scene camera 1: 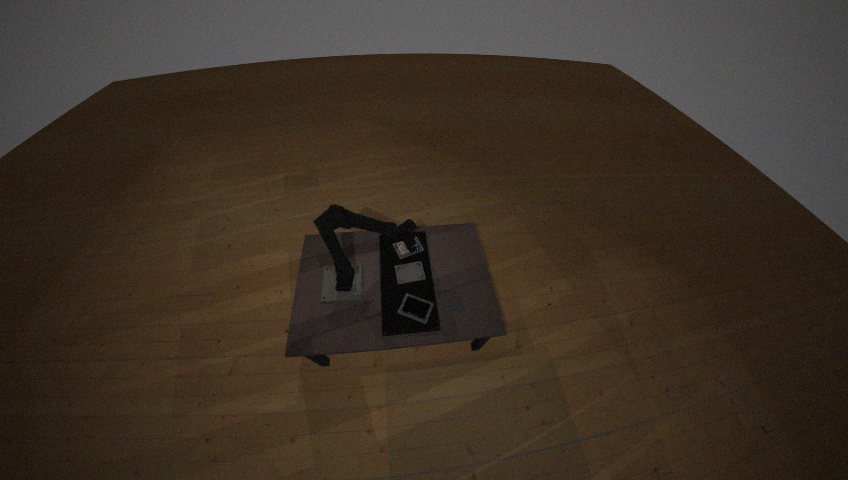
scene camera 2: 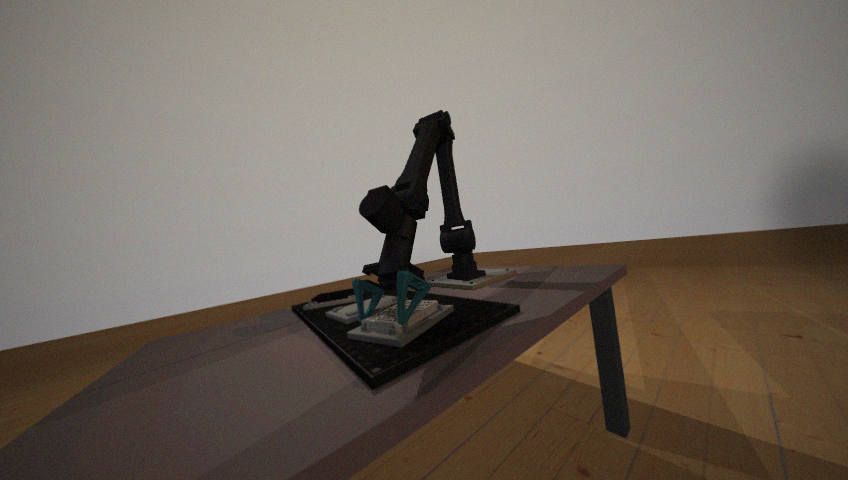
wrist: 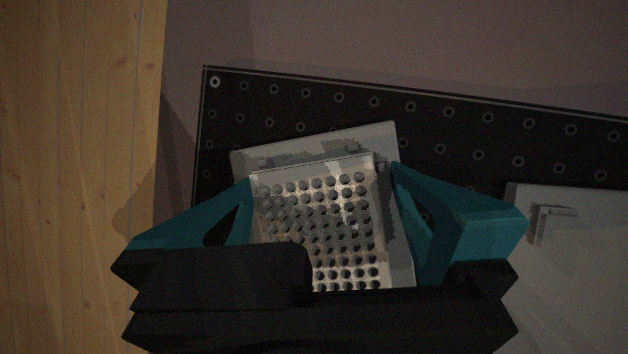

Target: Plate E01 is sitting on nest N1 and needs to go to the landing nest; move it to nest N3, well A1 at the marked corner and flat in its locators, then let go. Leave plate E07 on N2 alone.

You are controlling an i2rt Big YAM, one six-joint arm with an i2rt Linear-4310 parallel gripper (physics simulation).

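Plate E01, a pale well plate (scene camera 1: 401,248) (scene camera 2: 423,308) (wrist: 325,220), sits on its light grey nest (scene camera 2: 374,340) (wrist: 370,132), presumably N1. My gripper (scene camera 2: 382,321) (wrist: 318,177) is open, low down, with one teal finger on each side of the plate. In the wrist view the left finger is close against the plate and a gap shows at the right one; contact is unclear. The middle nest (scene camera 1: 410,272) (scene camera 2: 340,315) (wrist: 590,270), with corner locators, bears no plate and is presumably N3. A dark plate (scene camera 1: 416,307) (scene camera 2: 333,295), apparently E07, sits on the far nest. Labels and marked corners are unreadable.
All three nests stand on a black perforated board (scene camera 1: 389,327) (scene camera 2: 476,318) (wrist: 280,107) on the table (scene camera 1: 470,285) (scene camera 2: 208,368). The arm's base plate (scene camera 1: 327,294) (scene camera 2: 496,276) is beside the board. The table edge is close to the E01 end.
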